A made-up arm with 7 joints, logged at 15 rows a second.
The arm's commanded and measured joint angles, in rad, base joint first. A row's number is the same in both.
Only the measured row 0 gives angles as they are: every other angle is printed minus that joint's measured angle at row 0.
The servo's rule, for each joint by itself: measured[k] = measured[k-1] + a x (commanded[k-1-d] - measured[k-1]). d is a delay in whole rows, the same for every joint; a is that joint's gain. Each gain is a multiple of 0.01, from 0.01 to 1. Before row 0 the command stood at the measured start. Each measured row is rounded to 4 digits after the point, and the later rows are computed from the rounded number. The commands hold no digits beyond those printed.
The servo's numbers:
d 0
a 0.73 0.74 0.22 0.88 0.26 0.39 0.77
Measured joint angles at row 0: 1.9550 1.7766 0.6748 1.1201 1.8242 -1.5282 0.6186
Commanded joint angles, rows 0 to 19: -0.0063 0.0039 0.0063 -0.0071 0.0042 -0.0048 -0.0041; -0.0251 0.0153 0.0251 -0.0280 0.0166 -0.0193 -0.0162; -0.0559 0.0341 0.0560 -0.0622 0.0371 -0.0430 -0.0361; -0.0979 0.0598 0.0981 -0.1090 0.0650 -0.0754 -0.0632; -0.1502 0.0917 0.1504 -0.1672 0.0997 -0.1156 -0.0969; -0.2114 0.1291 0.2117 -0.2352 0.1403 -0.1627 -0.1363; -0.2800 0.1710 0.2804 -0.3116 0.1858 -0.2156 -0.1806; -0.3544 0.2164 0.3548 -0.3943 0.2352 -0.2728 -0.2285; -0.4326 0.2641 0.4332 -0.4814 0.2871 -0.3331 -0.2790; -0.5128 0.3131 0.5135 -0.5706 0.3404 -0.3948 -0.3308; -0.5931 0.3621 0.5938 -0.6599 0.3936 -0.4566 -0.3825; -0.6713 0.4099 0.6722 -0.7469 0.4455 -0.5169 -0.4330; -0.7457 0.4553 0.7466 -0.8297 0.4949 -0.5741 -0.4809; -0.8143 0.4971 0.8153 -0.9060 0.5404 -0.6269 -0.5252; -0.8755 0.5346 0.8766 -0.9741 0.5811 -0.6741 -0.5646; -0.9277 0.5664 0.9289 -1.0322 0.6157 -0.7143 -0.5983; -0.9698 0.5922 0.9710 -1.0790 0.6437 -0.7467 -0.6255; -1.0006 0.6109 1.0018 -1.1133 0.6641 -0.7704 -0.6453; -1.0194 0.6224 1.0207 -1.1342 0.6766 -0.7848 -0.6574; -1.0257 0.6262 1.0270 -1.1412 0.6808 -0.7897 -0.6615
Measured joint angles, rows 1 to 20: -0.0046 0.0029 0.0014 -0.0062 0.0011 -0.0019 -0.0032; -0.0196 0.0121 0.0066 -0.0254 0.0051 -0.0087 -0.0132; -0.0461 0.0284 0.0175 -0.0578 0.0134 -0.0221 -0.0308; -0.0839 0.0516 0.0352 -0.1029 0.0268 -0.0429 -0.0557; -0.1323 0.0813 0.0605 -0.1595 0.0458 -0.0713 -0.0874; -0.1900 0.1167 0.0938 -0.2261 0.0704 -0.1069 -0.1251; -0.2557 0.1569 0.1349 -0.3013 0.1004 -0.1493 -0.1678; -0.3278 0.2009 0.1833 -0.3831 0.1354 -0.1975 -0.2145; -0.4043 0.2477 0.2383 -0.4696 0.1748 -0.2504 -0.2642; -0.4835 0.2961 0.2988 -0.5585 0.2179 -0.3067 -0.3155; -0.5635 0.3449 0.3637 -0.6477 0.2636 -0.3652 -0.3671; -0.6422 0.3930 0.4316 -0.7350 0.3109 -0.4244 -0.4178; -0.7178 0.4391 0.5009 -0.8183 0.3587 -0.4828 -0.4664; -0.7882 0.4820 0.5701 -0.8955 0.4059 -0.5390 -0.5117; -0.8519 0.5209 0.6375 -0.9647 0.4515 -0.5917 -0.5524; -0.9072 0.5546 0.7016 -1.0241 0.4942 -0.6395 -0.5877; -0.9529 0.5824 0.7609 -1.0724 0.5331 -0.6813 -0.6168; -0.9877 0.6035 0.8139 -1.1084 0.5672 -0.7160 -0.6387; -1.0108 0.6175 0.8594 -1.1311 0.5956 -0.7428 -0.6531; -1.0217 0.6239 0.8963 -1.1400 0.6178 -0.7611 -0.6596
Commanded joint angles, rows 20 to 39: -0.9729 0.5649 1.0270 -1.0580 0.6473 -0.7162 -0.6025; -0.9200 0.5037 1.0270 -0.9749 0.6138 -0.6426 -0.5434; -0.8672 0.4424 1.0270 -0.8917 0.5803 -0.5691 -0.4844; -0.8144 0.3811 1.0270 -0.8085 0.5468 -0.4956 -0.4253; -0.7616 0.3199 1.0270 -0.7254 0.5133 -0.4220 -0.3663; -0.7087 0.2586 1.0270 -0.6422 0.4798 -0.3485 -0.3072; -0.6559 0.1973 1.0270 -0.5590 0.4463 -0.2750 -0.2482; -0.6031 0.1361 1.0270 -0.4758 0.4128 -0.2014 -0.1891; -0.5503 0.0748 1.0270 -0.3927 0.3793 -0.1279 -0.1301; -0.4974 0.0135 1.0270 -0.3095 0.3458 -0.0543 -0.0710; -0.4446 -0.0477 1.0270 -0.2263 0.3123 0.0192 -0.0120; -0.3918 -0.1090 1.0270 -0.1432 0.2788 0.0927 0.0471; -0.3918 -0.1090 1.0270 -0.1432 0.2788 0.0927 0.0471; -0.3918 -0.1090 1.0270 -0.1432 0.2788 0.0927 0.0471; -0.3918 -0.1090 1.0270 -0.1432 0.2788 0.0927 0.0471; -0.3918 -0.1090 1.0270 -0.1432 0.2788 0.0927 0.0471; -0.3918 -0.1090 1.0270 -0.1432 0.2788 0.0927 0.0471; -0.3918 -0.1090 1.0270 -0.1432 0.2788 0.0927 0.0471; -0.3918 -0.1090 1.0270 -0.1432 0.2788 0.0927 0.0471; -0.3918 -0.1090 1.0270 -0.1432 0.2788 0.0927 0.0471
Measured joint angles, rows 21 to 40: -0.9861 0.5802 0.9251 -1.0678 0.6255 -0.7436 -0.6156; -0.9378 0.5236 0.9475 -0.9860 0.6225 -0.7042 -0.5600; -0.8863 0.4635 0.9650 -0.9030 0.6115 -0.6515 -0.5018; -0.8338 0.4025 0.9786 -0.8198 0.5947 -0.5907 -0.4429; -0.7811 0.3414 0.9892 -0.7367 0.5735 -0.5249 -0.3839; -0.7282 0.2801 0.9975 -0.6535 0.5491 -0.4561 -0.3248; -0.6754 0.2188 1.0040 -0.5703 0.5224 -0.3855 -0.2658; -0.6226 0.1576 1.0091 -0.4871 0.4939 -0.3137 -0.2067; -0.5698 0.0963 1.0130 -0.4040 0.4641 -0.2412 -0.1477; -0.5169 0.0350 1.0161 -0.3208 0.4333 -0.1683 -0.0886; -0.4641 -0.0262 1.0185 -0.2376 0.4018 -0.0952 -0.0296; -0.4113 -0.0875 1.0204 -0.1545 0.3698 -0.0219 0.0295; -0.3971 -0.1034 1.0219 -0.1446 0.3461 0.0228 0.0431; -0.3932 -0.1075 1.0230 -0.1434 0.3286 0.0501 0.0462; -0.3922 -0.1086 1.0239 -0.1432 0.3157 0.0667 0.0469; -0.3919 -0.1089 1.0246 -0.1432 0.3061 0.0768 0.0471; -0.3918 -0.1090 1.0251 -0.1432 0.2990 0.0830 0.0471; -0.3918 -0.1090 1.0255 -0.1432 0.2937 0.0868 0.0471; -0.3918 -0.1090 1.0258 -0.1432 0.2898 0.0891 0.0471; -0.3918 -0.1090 1.0261 -0.1432 0.2869 0.0905 0.0471
